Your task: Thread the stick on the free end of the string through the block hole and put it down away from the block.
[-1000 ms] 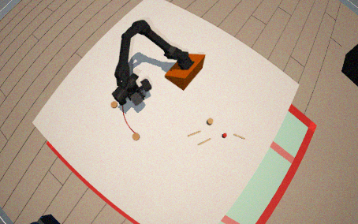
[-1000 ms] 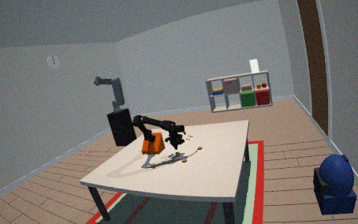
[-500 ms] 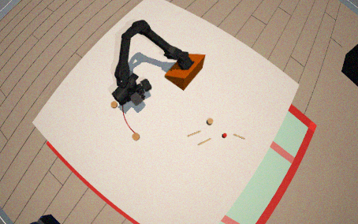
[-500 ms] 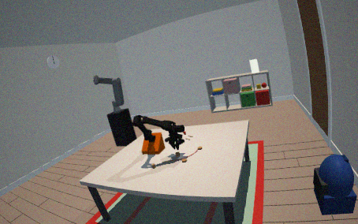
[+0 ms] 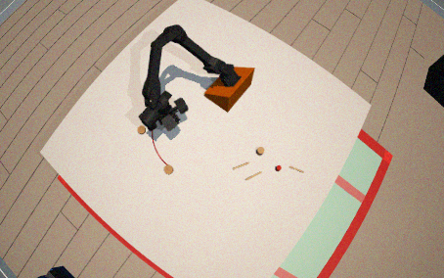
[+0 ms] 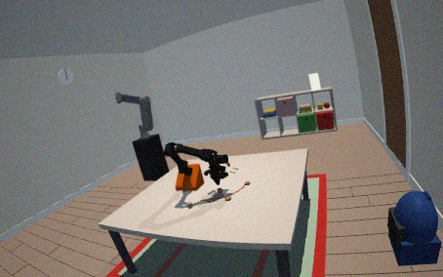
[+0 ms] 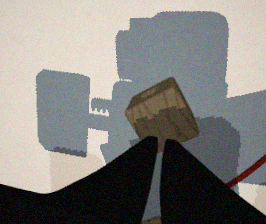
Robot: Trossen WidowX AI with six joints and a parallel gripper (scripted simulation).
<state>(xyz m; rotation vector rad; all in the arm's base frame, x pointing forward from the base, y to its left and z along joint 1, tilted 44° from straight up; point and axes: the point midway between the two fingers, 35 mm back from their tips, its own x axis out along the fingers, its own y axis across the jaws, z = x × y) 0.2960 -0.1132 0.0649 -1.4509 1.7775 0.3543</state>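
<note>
The wooden block is 4 cm below my gripper tip. From my gripper tip the other things lie so: round wooden button (16 cm ahead, 12 cm to the left, 5 cm below); thin wooden stick (10 cm to the right, 6 cm below, 5 cm behind).
</note>
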